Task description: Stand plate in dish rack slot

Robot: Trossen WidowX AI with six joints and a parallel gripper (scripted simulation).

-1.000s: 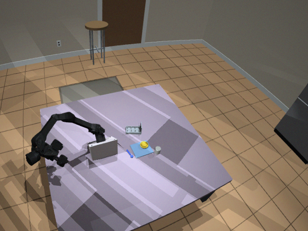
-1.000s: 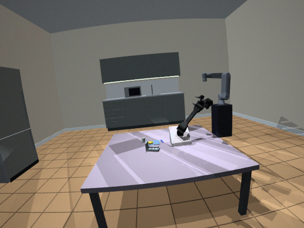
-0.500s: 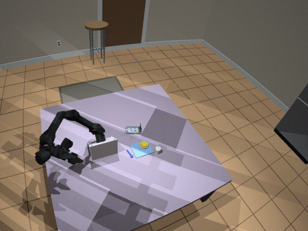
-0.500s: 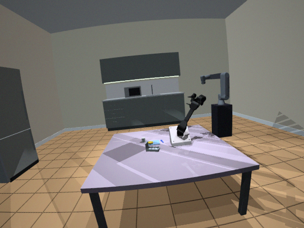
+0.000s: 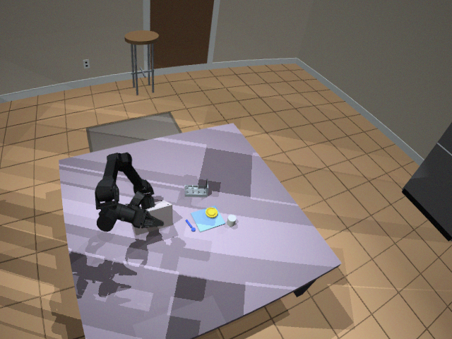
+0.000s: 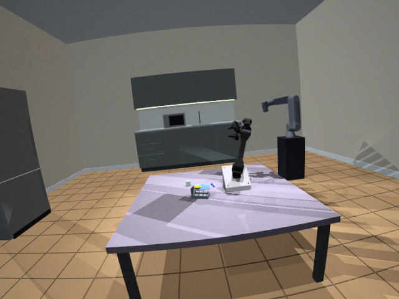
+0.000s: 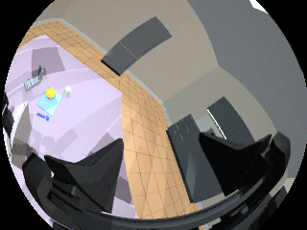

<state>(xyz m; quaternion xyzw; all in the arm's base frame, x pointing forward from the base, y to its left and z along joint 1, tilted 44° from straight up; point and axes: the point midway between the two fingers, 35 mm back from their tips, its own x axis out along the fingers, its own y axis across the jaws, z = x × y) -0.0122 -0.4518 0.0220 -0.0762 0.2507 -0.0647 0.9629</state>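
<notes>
The yellow plate lies 33 cm ahead of my gripper tip, 27 cm to the left of it and 41 cm below it. The rest, counted from my gripper tip: blue spoon 20 cm ahead, 22 cm to the left, 43 cm below; white cup 41 cm ahead, 18 cm to the left, 41 cm below; blue mat 30 cm ahead, 25 cm to the left, 43 cm below.
</notes>
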